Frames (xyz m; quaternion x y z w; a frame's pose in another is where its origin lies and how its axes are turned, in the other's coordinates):
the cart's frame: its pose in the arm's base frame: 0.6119 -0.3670 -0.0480 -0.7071 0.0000 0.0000 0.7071
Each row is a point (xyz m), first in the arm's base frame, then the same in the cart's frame.
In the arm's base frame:
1: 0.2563 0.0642 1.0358
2: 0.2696 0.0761 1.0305
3: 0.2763 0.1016 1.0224
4: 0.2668 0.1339 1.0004
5: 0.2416 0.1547 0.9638
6: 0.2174 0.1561 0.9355
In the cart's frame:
1: -0.3556 -1.0838 0.4312
2: -0.3423 -1.0785 0.4431
3: -0.3356 -1.0704 0.4686
4: -0.3451 -1.0484 0.5009
5: -0.3703 -1.0118 0.5217
6: -0.3945 -0.9835 0.5231

